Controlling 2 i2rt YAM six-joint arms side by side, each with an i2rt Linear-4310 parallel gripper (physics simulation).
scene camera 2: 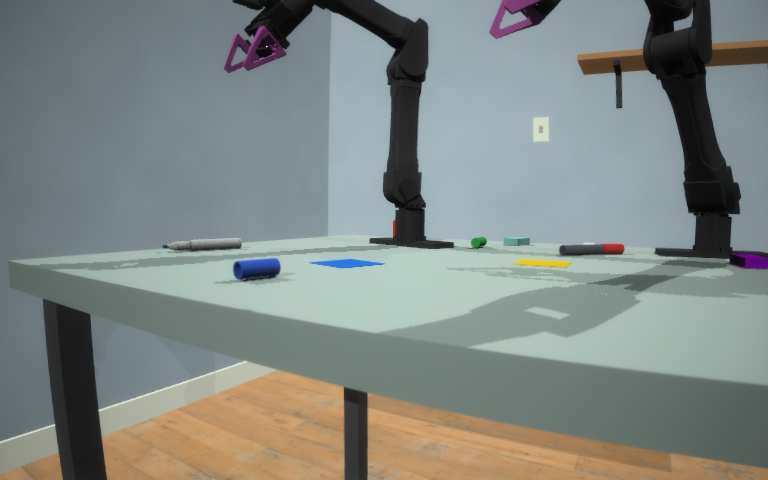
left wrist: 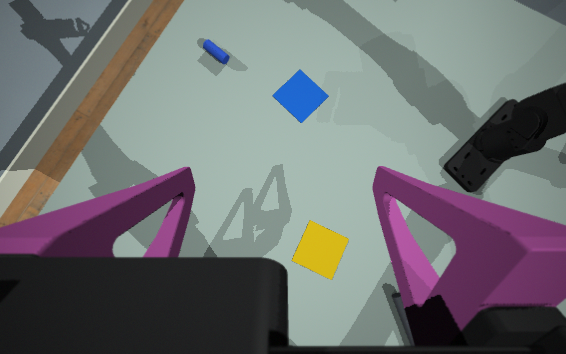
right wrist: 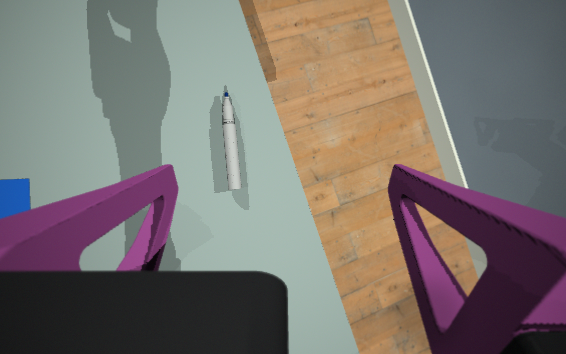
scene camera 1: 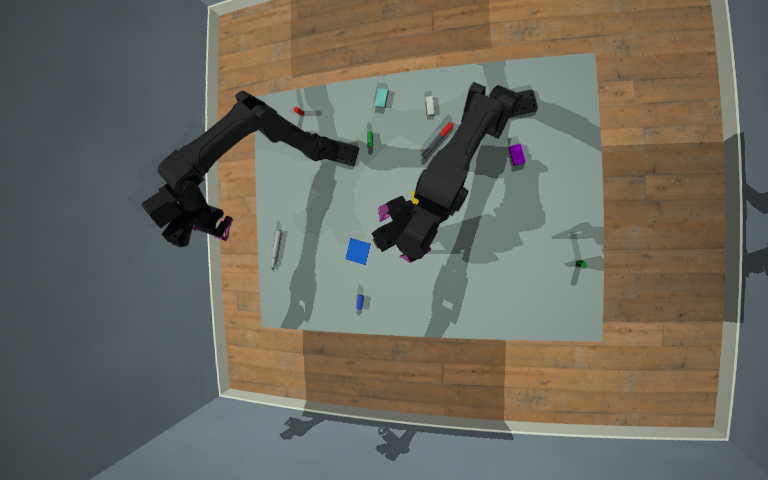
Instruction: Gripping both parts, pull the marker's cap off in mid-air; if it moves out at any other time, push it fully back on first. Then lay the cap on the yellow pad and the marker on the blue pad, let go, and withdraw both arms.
I see my left gripper, my right gripper, a blue cap, a yellow pad and a blue pad.
My right gripper is seen too in the right wrist view and in scene camera 1.
